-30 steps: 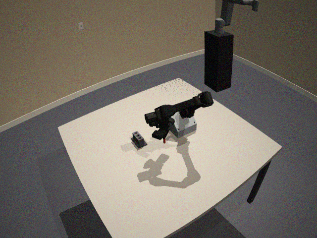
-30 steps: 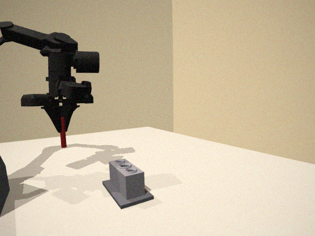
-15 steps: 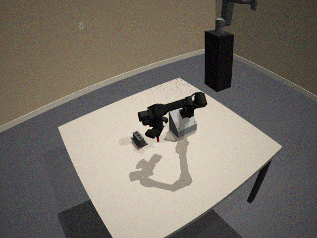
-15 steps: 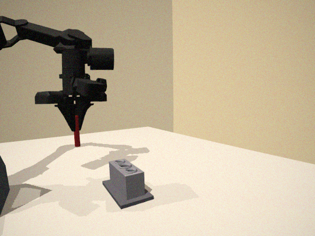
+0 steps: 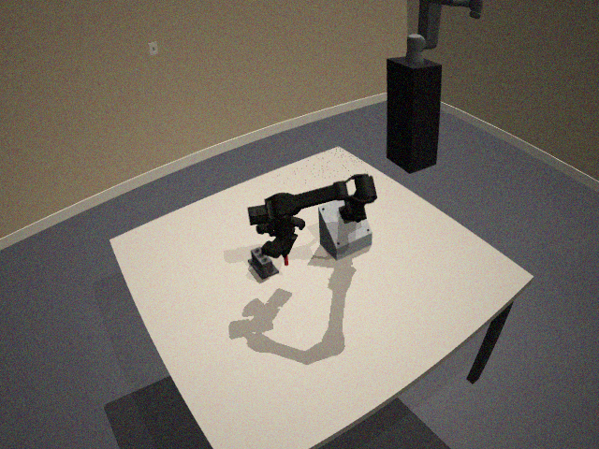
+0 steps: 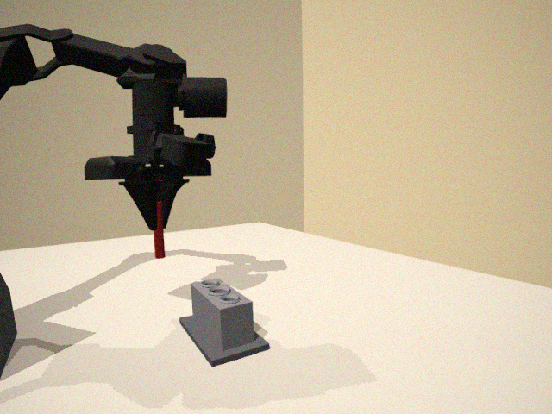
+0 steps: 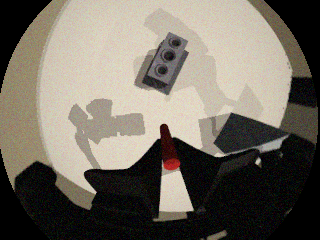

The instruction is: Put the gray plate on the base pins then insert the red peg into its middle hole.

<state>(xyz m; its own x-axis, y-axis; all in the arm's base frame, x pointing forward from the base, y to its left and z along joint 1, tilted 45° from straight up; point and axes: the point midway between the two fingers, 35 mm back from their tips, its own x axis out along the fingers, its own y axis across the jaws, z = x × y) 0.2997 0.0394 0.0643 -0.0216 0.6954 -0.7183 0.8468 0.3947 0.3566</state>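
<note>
Now: gripper tip 50 mm short of the gray plate, 120 mm to the left of it and 70 mm above it. Also, from my gripper tip: red peg right at my gripper tip.
</note>
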